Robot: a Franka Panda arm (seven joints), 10 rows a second.
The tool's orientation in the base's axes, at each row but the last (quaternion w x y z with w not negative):
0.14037, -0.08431, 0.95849, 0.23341
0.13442, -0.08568, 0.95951, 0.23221
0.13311, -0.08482, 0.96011, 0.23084
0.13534, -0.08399, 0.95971, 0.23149
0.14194, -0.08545, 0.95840, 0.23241
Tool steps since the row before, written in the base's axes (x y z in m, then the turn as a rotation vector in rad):
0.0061, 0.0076, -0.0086, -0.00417, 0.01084, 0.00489
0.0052, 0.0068, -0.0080, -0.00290, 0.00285, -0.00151
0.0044, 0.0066, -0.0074, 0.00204, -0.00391, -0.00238
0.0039, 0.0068, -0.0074, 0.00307, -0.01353, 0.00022
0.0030, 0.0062, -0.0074, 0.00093, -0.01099, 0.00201
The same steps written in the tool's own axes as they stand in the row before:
-0.0039, 0.0016, 0.0123, 0.00140, 0.01252, -0.00002
-0.0032, 0.0014, 0.0112, 0.00291, 0.00252, 0.00200
-0.0027, 0.0017, 0.0104, -0.00084, -0.00490, 0.00066
-0.0022, 0.0020, 0.0104, -0.00165, -0.01248, -0.00583
-0.0011, 0.0016, 0.0099, -0.00043, -0.00901, -0.00666

